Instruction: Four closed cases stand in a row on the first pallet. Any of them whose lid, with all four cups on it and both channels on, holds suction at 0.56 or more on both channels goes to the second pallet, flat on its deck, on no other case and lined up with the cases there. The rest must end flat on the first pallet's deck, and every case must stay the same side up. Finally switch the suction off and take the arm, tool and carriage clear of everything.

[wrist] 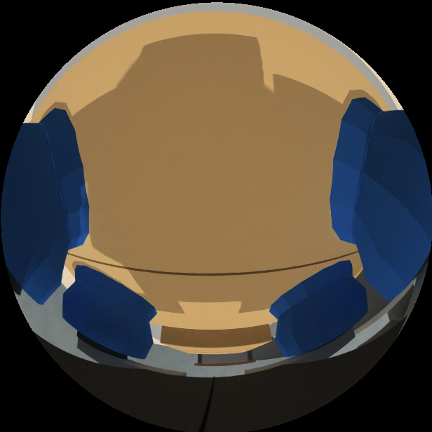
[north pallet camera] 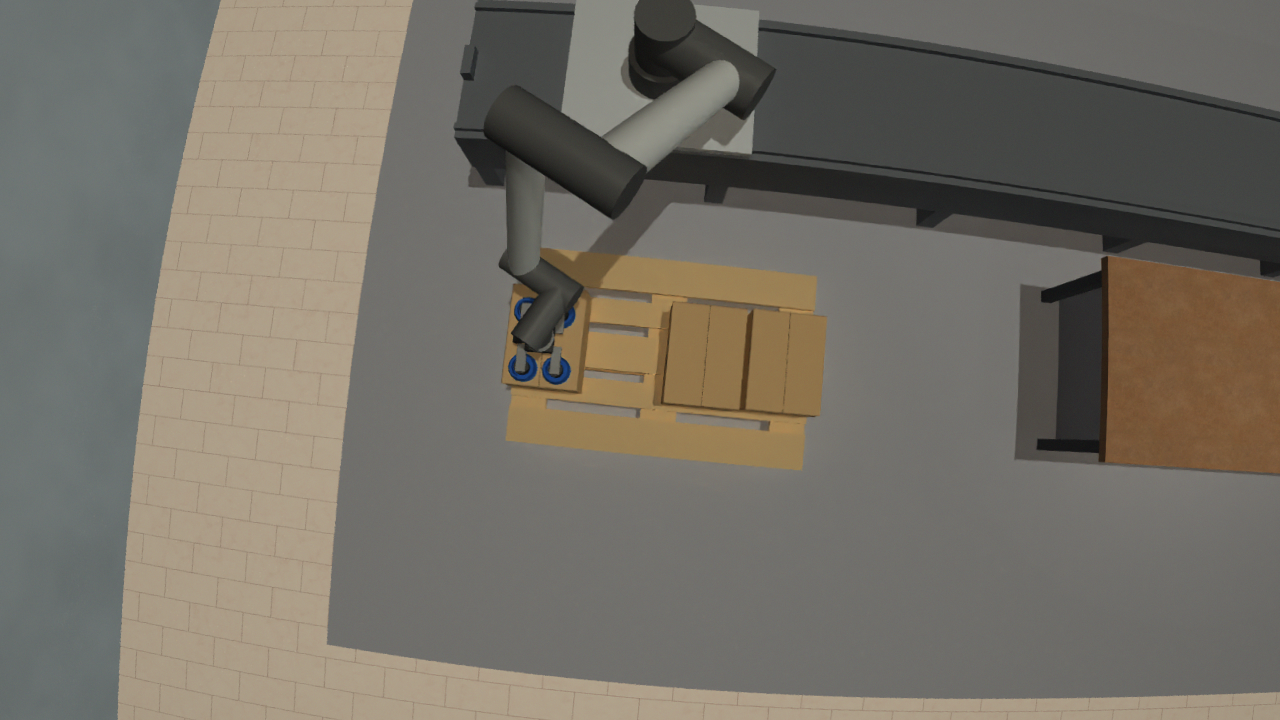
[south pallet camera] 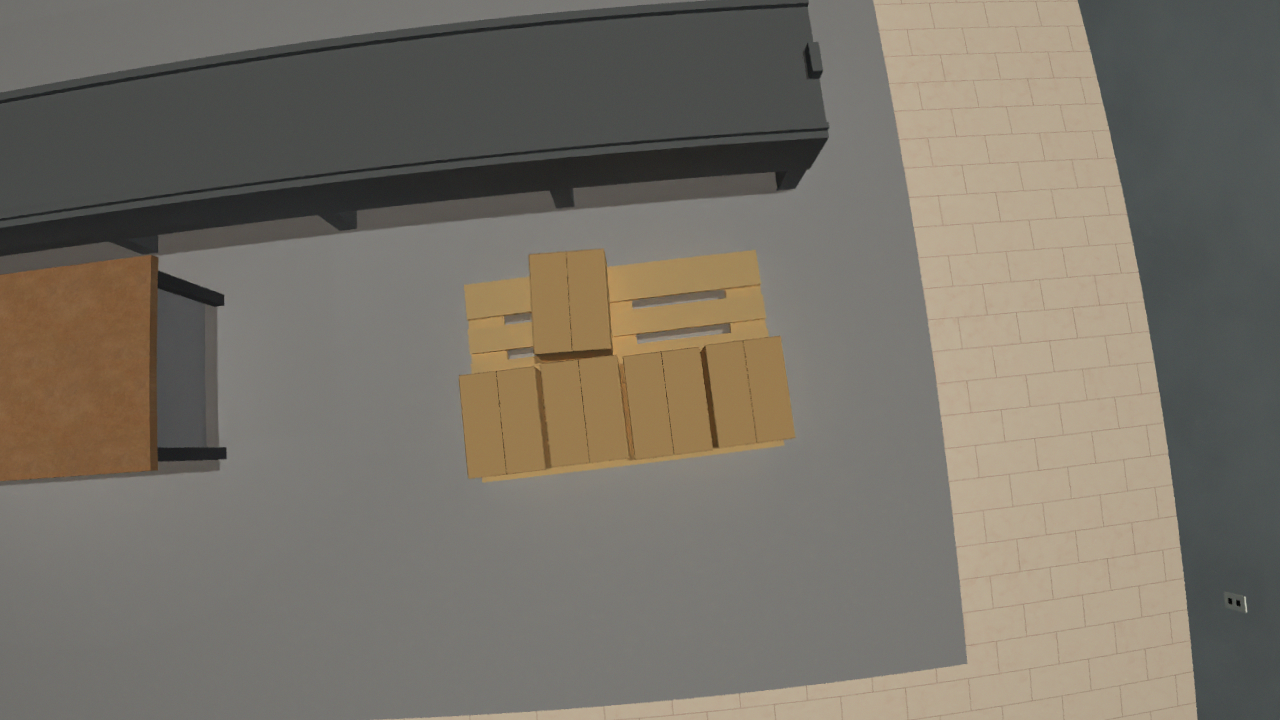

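Observation:
The first pallet (north pallet camera: 653, 443) bears three closed cases. My four-cup vacuum head (north pallet camera: 539, 342) (wrist: 212, 220) is on the lid of the leftmost case (north pallet camera: 572, 344) (wrist: 215, 165); blue cups ring that lid and appear to touch it. Whether suction is on does not show. A gap separates this case from a middle case (north pallet camera: 687, 358); a right case (north pallet camera: 769, 362) stands close beside that one. The second pallet (south pallet camera: 689, 270) bears a front row of cases (south pallet camera: 478, 420) (south pallet camera: 563, 420) (south pallet camera: 646, 411) (south pallet camera: 729, 394), with another case (south pallet camera: 550, 304) flat behind it, left of centre.
The dark floor rail (north pallet camera: 895, 98) (south pallet camera: 402, 98) runs behind both pallets. The pale carriage (north pallet camera: 599, 44) is near its left end in the north view, with the folded arm (north pallet camera: 563, 152) reaching over the first pallet. A brown table (north pallet camera: 1190, 367) (south pallet camera: 71, 367) stands between the pallets.

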